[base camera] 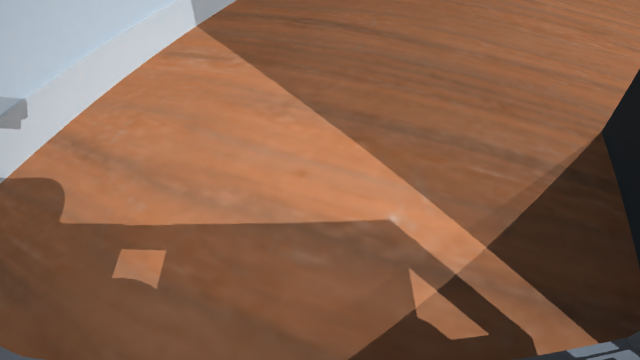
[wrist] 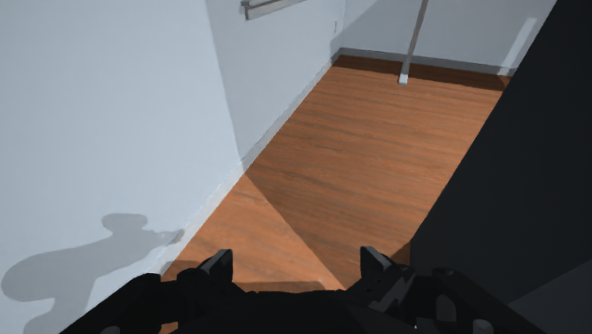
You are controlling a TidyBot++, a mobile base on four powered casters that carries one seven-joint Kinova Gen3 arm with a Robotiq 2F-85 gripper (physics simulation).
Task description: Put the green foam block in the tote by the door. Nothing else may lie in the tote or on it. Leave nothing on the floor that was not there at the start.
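Frame: origin at the arm's base, x ahead, y left, z up, level; millimetres.
Seen in the pictures: gripper, fingertip midpoint: (wrist: pixel 296 262).
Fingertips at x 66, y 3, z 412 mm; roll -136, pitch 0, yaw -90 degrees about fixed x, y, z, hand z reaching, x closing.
A point is followed by its place in that frame.
My gripper (wrist: pixel 296 262) {x 66, y 3, z 412 mm} is open, with its two black fingers wide apart at the bottom of the wrist view and wooden floor showing between them. No object shows between the fingers. The green foam block, the tote and the door do not show in either view.
A pale wall (base camera: pixel 75 35) {x 690, y 452, z -265 mm} (wrist: pixel 125 115) {x 584, y 496, z 237 mm} with a baseboard runs along the left. A large dark panel (base camera: pixel 627 130) {x 460, y -497, z -339 mm} (wrist: pixel 510 165) {x 328, y -441, z 251 mm} stands at the right. A thin grey post (wrist: pixel 416 40) {x 2509, y -1247, z -41 mm} with a light foot stands near the far wall. A grey ledge (wrist: pixel 272 7) {x 1463, y 111, z 378 mm} is on the left wall.
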